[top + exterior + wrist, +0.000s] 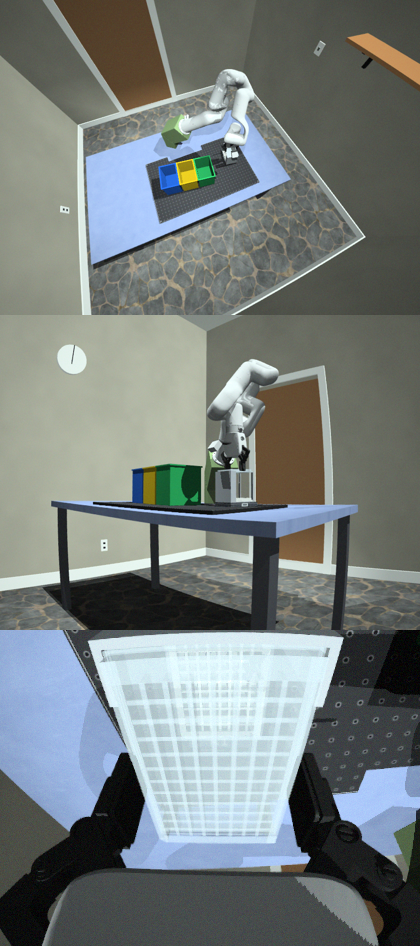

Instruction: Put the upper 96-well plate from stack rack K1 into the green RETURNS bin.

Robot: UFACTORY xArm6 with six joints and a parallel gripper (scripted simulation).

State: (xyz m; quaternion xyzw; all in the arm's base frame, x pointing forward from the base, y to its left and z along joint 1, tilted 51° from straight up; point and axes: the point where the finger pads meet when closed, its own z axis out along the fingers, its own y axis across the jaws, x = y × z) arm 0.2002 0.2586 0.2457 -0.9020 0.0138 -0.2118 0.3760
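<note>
Right now the green bin is 230 mm to the right of my hand, 160 mm ahead of it and 70 mm below it. Also, from my hand: blue bin: 490 mm to the right, 200 mm ahead, 70 mm below; then yellow bin: 360 mm to the right, 180 mm ahead, 70 mm below; then 96-well plate: 10 mm below.
</note>
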